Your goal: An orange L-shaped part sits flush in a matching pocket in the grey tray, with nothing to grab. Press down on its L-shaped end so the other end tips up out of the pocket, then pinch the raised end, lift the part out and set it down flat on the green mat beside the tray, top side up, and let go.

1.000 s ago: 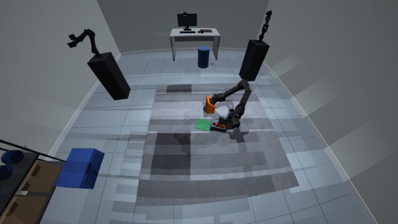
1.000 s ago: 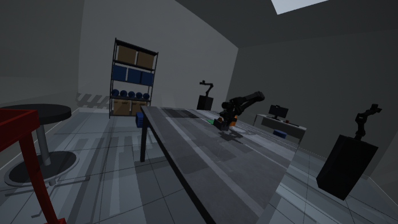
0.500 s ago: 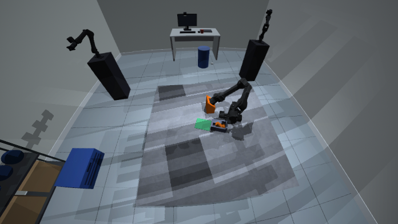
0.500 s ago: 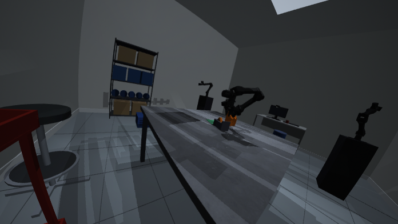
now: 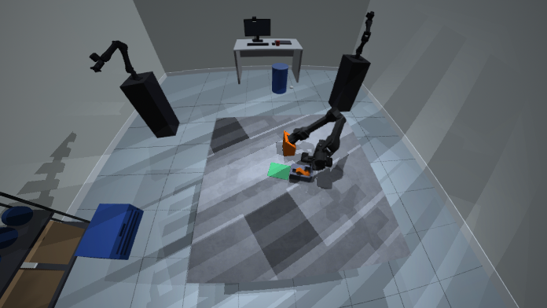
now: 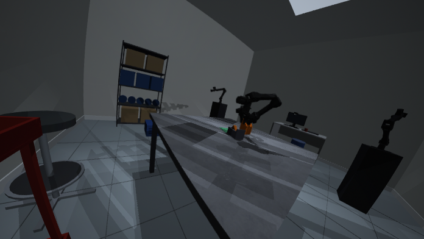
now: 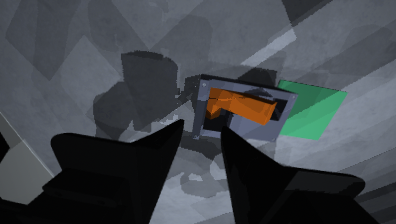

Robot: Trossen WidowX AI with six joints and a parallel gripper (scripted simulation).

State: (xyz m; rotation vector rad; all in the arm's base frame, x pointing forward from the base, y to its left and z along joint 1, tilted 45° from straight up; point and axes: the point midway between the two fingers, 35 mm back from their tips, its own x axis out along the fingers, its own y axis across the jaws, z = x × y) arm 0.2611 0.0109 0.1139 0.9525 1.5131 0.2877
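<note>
Now: the orange L-shaped part 2 cm behind my gripper tip, 4 cm to the right of it and 10 cm below it. Round my gripper tip: green mat: 9 cm behind, 20 cm to the right, 16 cm below.
</note>
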